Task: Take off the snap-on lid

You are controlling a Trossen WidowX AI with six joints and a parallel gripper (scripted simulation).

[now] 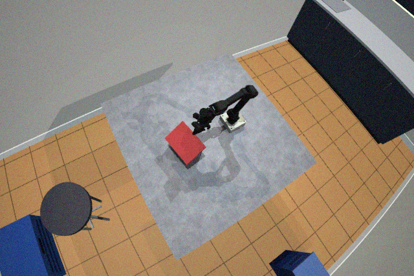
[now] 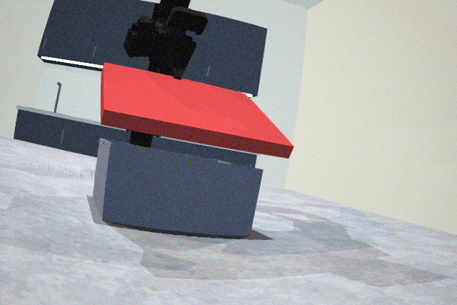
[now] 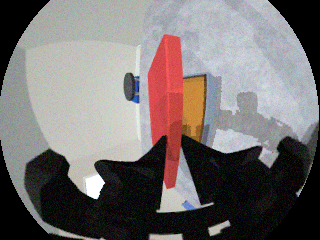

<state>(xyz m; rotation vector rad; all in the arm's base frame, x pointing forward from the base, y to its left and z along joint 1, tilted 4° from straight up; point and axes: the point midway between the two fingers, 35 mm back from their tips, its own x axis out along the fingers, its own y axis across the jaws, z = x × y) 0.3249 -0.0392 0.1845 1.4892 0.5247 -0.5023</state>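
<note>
Right now the red lid is 7 cm ahead of my gripper tip and 3 cm below it. The rest, counted from my gripper tip: blue-grey storage box: 15 cm below, 6 cm ahead.
</note>
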